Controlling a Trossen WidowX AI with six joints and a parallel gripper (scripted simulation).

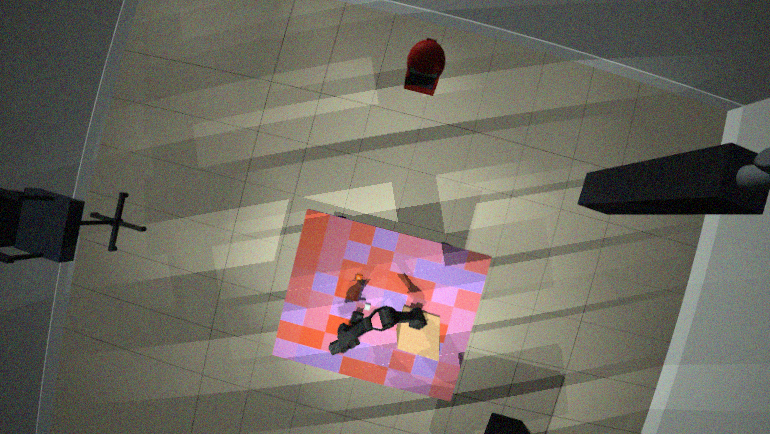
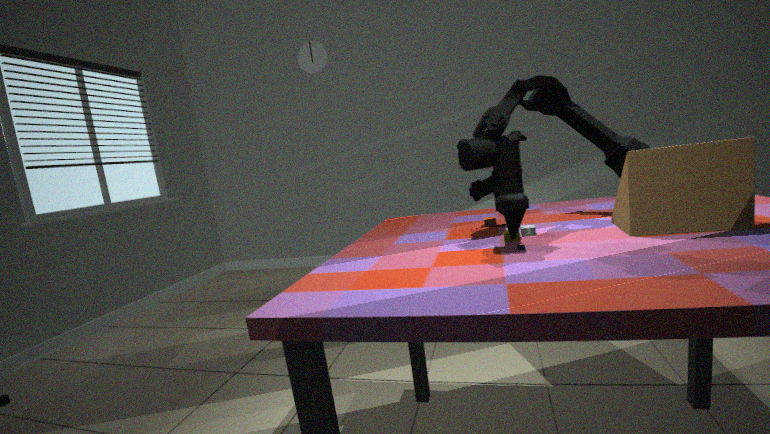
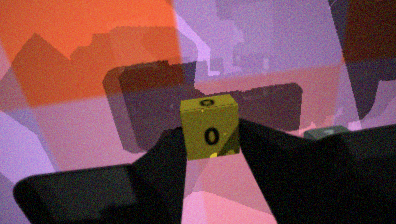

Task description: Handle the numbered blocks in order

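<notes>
My gripper tip is 30 mm past the grey block, 100 mm to the left of it and 10 mm above it. Also, from my gripper tip: yellow block (right at my gripper tip); then orange block (60 mm ahead, 240 mm to the right, 10 mm below).
</notes>
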